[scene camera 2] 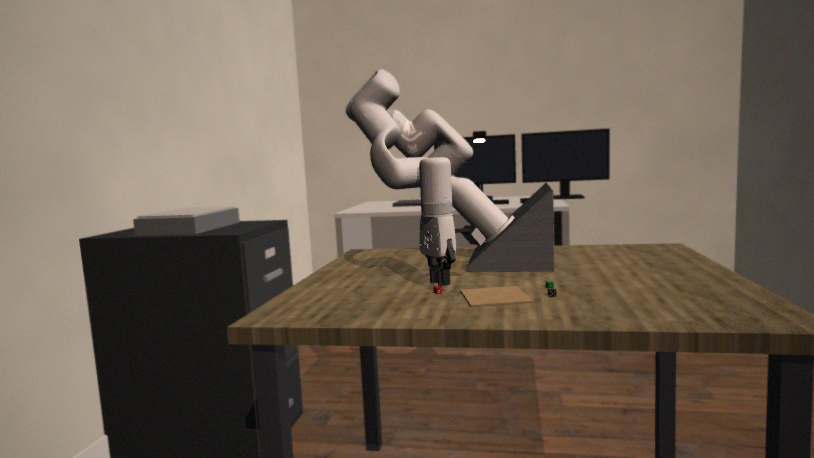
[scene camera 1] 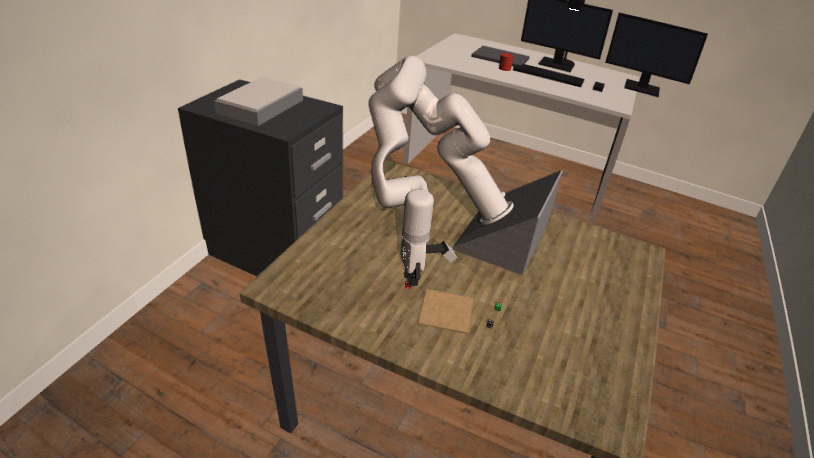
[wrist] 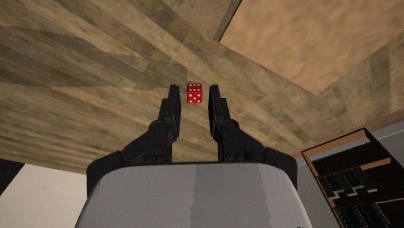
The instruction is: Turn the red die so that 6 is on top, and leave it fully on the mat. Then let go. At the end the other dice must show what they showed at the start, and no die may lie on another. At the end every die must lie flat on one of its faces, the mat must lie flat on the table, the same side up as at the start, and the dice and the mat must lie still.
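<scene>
My gripper is visible in the wrist view [194,96], in scene camera 1 and in scene camera 2. On my gripper, [scene camera 1: 411,281] and [scene camera 2: 442,277] are the same spot. A tan mat is visible in scene camera 2 [512,294], in the wrist view and in scene camera 1. On the tan mat, [wrist: 313,51] and [scene camera 1: 432,310] are the same spot.
</scene>
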